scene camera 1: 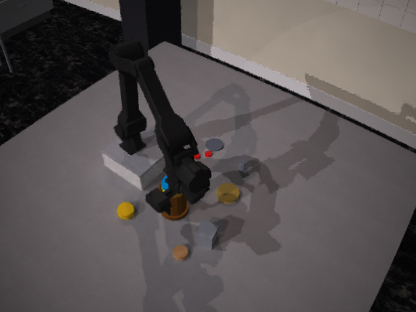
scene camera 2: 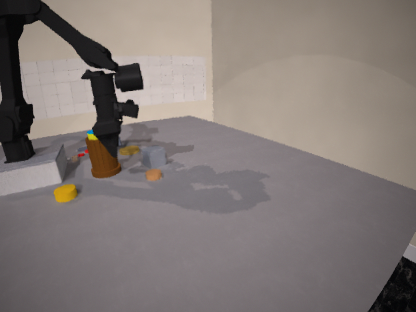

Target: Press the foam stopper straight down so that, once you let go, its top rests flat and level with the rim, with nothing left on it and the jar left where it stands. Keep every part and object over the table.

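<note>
A brown ribbed jar (scene camera 1: 175, 207) (scene camera 2: 102, 162) stands upright on the table (scene camera 1: 300, 215) (scene camera 2: 225, 260). A stopper with a blue top and a yellow band (scene camera 1: 165, 183) (scene camera 2: 92, 135) sits in the jar's mouth. Part of its yellow band shows above the rim on the left in scene camera 2. The rest of the stopper and much of the rim are hidden behind the gripper. My gripper (scene camera 1: 170, 197) (scene camera 2: 108, 144) is open and empty, pointing down at the jar's top. In scene camera 2, a dark finger overlaps the jar's upper right side. Contact with the stopper or jar cannot be told.
Around the jar lie a yellow cylinder (scene camera 1: 126, 210) (scene camera 2: 65, 193), an orange disc (scene camera 1: 181, 252) (scene camera 2: 154, 175), a grey block (scene camera 1: 206, 234) (scene camera 2: 154, 157) and a yellow dish (scene camera 1: 228, 193) (scene camera 2: 130, 150). Farther back are a grey disc (scene camera 1: 214, 144), red pieces and a small grey part (scene camera 1: 243, 166).
</note>
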